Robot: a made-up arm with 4 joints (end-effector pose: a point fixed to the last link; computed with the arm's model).
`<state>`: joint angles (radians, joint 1 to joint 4).
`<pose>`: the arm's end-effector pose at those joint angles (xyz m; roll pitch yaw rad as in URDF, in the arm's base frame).
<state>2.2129 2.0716 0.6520 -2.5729</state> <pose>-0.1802 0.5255 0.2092 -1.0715 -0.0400 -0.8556</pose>
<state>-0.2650 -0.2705 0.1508 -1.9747</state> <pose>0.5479 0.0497 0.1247 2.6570 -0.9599 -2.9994</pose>
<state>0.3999 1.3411 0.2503 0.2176</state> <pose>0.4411 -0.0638 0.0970 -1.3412 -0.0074 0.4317</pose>
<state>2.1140 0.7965 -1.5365 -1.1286</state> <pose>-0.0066 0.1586 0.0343 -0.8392 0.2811 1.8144</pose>
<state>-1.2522 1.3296 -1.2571 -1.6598</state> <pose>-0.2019 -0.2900 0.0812 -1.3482 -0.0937 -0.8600</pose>
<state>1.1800 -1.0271 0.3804 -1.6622</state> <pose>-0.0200 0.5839 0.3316 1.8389 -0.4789 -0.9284</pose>
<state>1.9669 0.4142 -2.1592 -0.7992</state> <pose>-0.1309 0.0734 0.1773 -1.1266 1.1088 0.8848</pose>
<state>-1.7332 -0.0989 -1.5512 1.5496</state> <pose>0.1013 -0.3019 0.1757 3.0426 0.0406 1.4044</pose>
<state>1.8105 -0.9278 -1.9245 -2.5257</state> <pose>-0.2961 0.1015 0.2893 1.0174 -0.3460 1.3085</pose>
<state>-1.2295 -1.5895 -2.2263 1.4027</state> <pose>0.1581 -0.2268 0.4658 1.5543 0.0088 2.3994</pose>
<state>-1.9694 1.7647 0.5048 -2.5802</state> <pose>-0.3556 -0.4255 0.1746 -1.3772 0.0109 1.1167</pose>
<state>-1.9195 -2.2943 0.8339 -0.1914</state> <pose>-0.1430 -0.4635 0.5571 2.0005 0.6016 -2.8096</pose>
